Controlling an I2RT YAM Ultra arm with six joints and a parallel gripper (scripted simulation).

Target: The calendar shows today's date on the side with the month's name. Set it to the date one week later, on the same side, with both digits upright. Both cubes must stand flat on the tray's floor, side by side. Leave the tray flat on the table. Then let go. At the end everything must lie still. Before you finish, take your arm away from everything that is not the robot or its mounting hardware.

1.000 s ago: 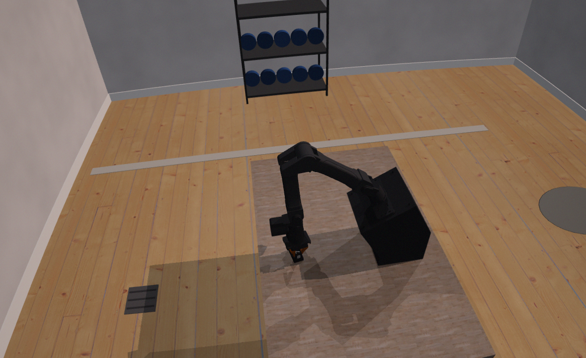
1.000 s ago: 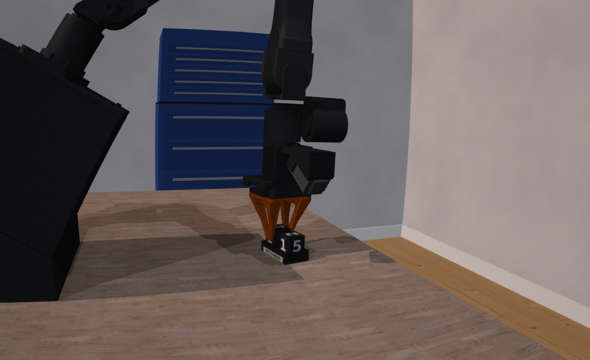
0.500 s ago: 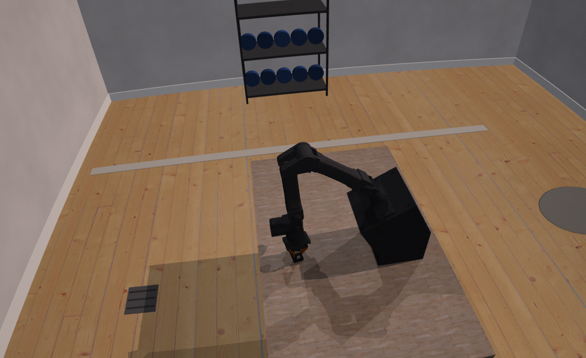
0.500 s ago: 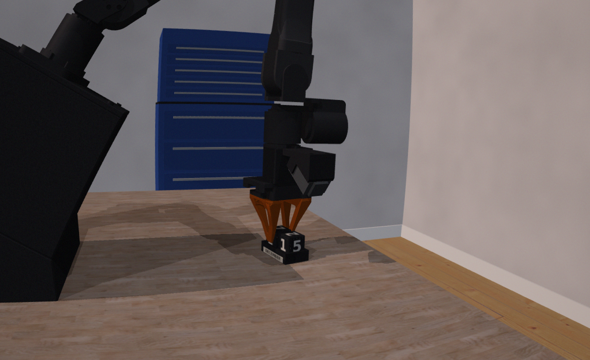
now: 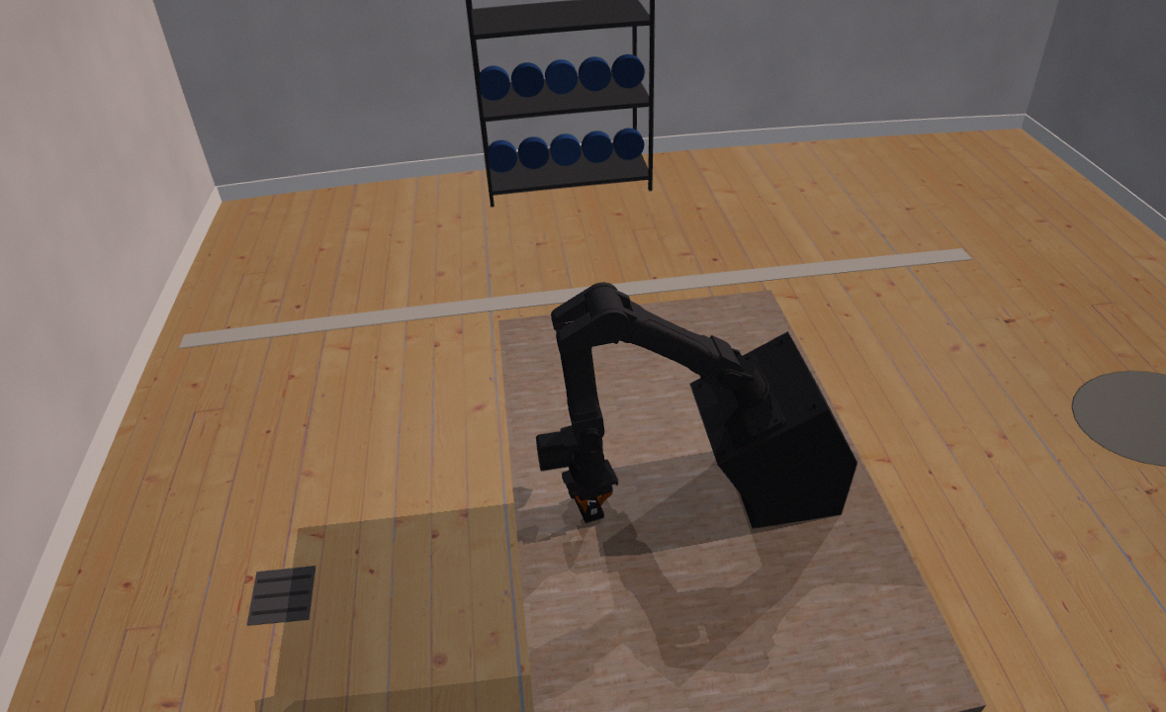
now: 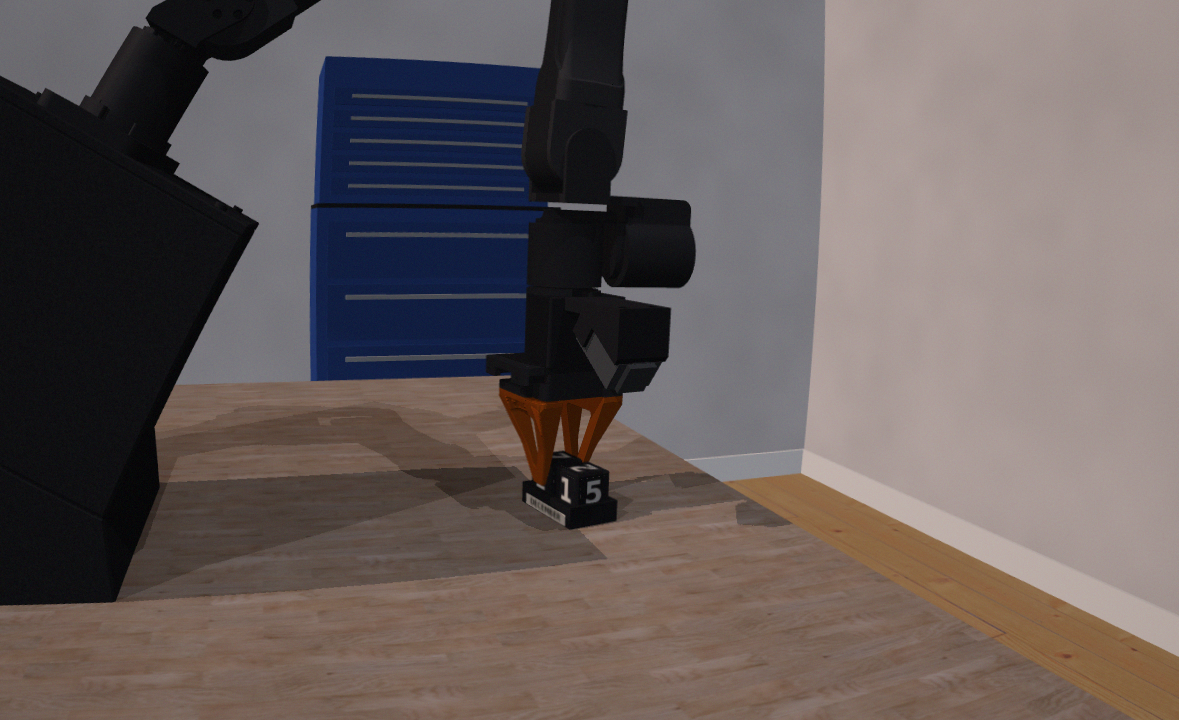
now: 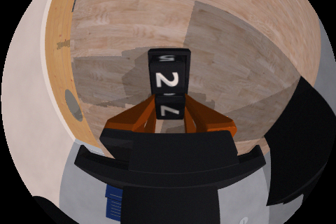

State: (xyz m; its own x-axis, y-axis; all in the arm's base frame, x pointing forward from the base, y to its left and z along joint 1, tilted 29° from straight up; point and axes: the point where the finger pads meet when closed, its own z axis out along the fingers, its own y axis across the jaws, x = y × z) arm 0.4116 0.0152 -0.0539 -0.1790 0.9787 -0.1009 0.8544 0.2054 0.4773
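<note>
My hand is 20 mm to the left of the black tray and 20 mm above it.
</note>
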